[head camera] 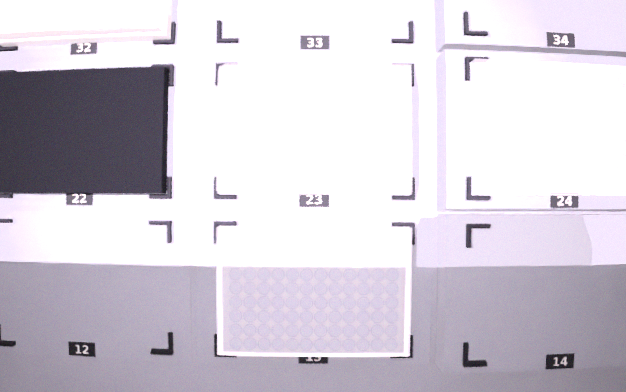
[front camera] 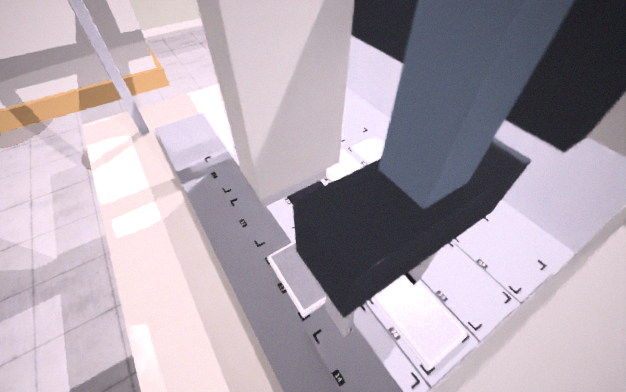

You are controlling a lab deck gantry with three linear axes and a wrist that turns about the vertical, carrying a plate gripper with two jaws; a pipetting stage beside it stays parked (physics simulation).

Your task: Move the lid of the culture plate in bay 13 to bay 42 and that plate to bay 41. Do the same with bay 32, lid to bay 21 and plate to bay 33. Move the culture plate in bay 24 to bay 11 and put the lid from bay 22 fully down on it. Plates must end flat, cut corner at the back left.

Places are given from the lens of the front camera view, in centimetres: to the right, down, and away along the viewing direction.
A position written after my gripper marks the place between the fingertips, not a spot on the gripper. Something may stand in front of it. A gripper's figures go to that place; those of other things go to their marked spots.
my gripper (front camera: 373, 294): 7, 12, 34
pale wall (front camera: 568, 195): 46, 0, 52
